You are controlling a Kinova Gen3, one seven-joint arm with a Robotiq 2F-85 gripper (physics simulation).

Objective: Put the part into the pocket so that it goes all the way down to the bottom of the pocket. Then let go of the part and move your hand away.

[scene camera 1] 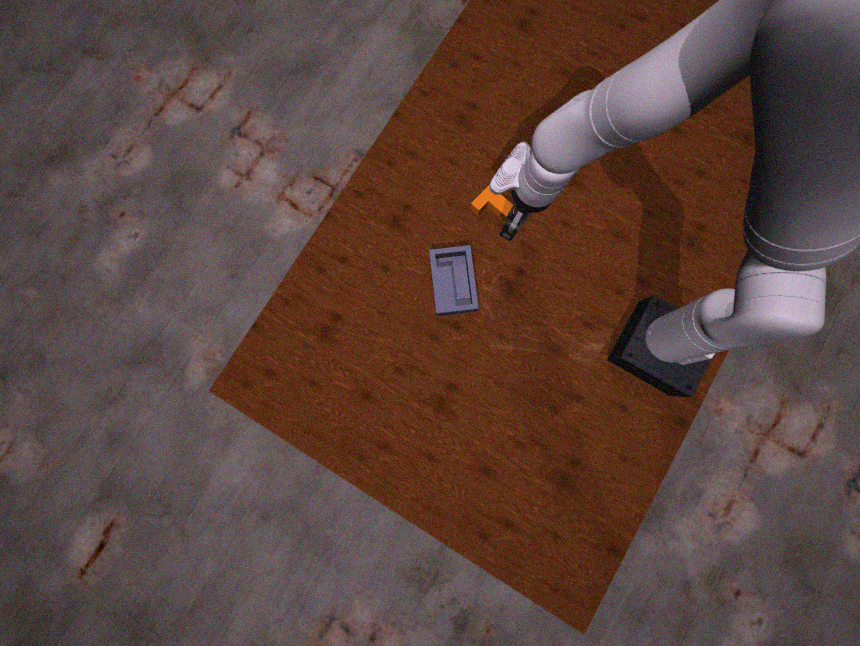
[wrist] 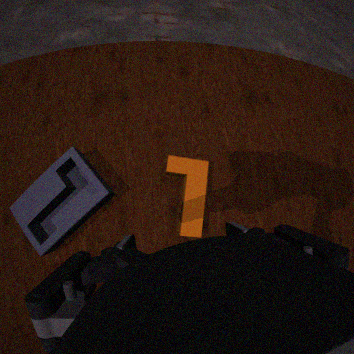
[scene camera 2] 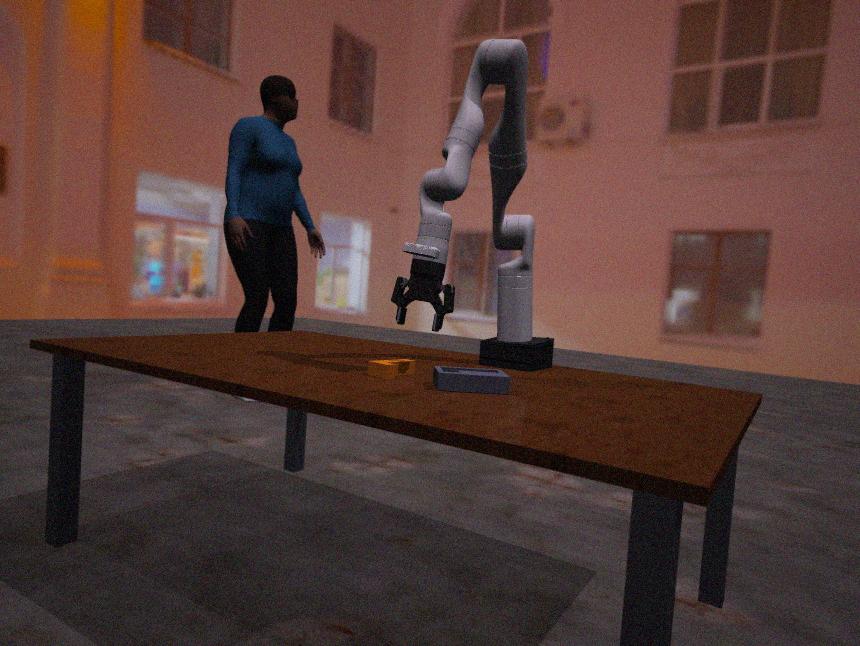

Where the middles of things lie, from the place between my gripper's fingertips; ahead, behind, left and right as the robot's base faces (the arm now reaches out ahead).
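Labels:
Orange L-shaped part (scene camera 2: 386, 369): 4 cm ahead of my hand, 3 cm to the right, 9 cm below.

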